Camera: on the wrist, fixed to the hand. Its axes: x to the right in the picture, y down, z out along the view.
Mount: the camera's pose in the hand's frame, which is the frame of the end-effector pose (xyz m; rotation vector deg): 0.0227 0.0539 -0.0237 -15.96 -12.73 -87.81
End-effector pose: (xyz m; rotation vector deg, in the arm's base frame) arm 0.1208 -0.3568 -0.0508 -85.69 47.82 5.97
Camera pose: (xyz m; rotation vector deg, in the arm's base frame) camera 0.0979 -0.3809 -0.1044 -113.00 -37.73 -43.47
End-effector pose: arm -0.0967 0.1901 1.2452 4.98 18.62 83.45
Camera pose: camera -0.1530 0.2156 1.2326 -11.45 -2.84 -2.70
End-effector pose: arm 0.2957 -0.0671 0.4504 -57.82 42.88 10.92
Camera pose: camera 0.2757 -0.0617 0.3908 -88.24 -22.51 -53.18
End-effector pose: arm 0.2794 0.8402 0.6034 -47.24 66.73 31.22
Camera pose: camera 0.2326 0.8527 0.5630 -88.95 1.51 -28.29
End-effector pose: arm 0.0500 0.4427 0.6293 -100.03 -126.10 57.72
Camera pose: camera 0.0984 0.4779 0.6094 19.69 -160.71 24.76
